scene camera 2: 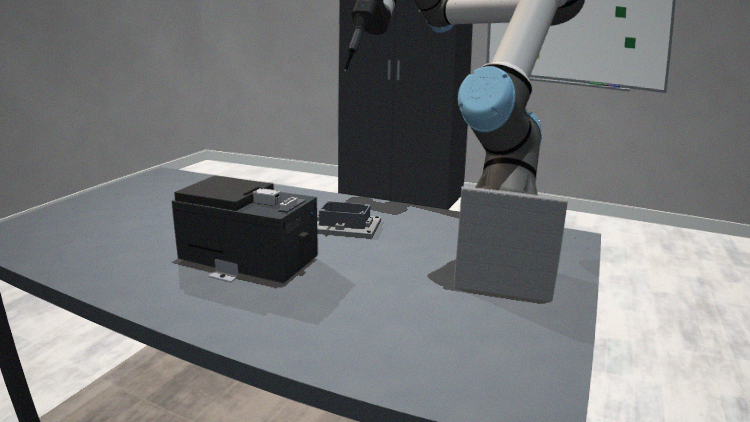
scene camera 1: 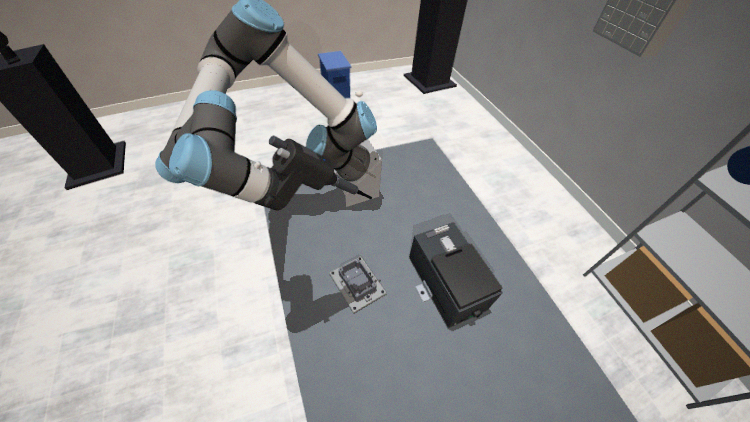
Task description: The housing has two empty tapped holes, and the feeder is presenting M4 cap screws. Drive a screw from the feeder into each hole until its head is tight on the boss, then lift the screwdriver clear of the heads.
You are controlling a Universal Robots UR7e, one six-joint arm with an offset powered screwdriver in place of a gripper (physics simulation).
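My screwdriver (scene camera 1: 370, 196) (scene camera 2: 346, 68) hangs high above the table, well apart from the housing and the feeder. Its thin dark bit slants downward. Whether a screw sits on its tip is too small to tell. The grey, open-topped housing (scene camera 1: 358, 277) (scene camera 2: 344, 218) sits on a light plate (scene camera 1: 358, 304) (scene camera 2: 361, 233). Its two tapped holes cannot be made out in either view. The black feeder (scene camera 1: 466, 275) (scene camera 2: 230, 230) stands beside the housing, with a small white block (scene camera 1: 448, 243) (scene camera 2: 266, 196) on top. Single screws cannot be made out there.
The arm's base stands on the grey table (scene camera 1: 361, 367) (scene camera 2: 398, 325), by an upright grey panel (scene camera 2: 509, 246). A small bracket (scene camera 1: 422, 291) (scene camera 2: 224, 275) sits at the feeder's side. A dark cabinet (scene camera 2: 403, 131) stands behind the table. A shelf unit is at the right in scene camera 1.
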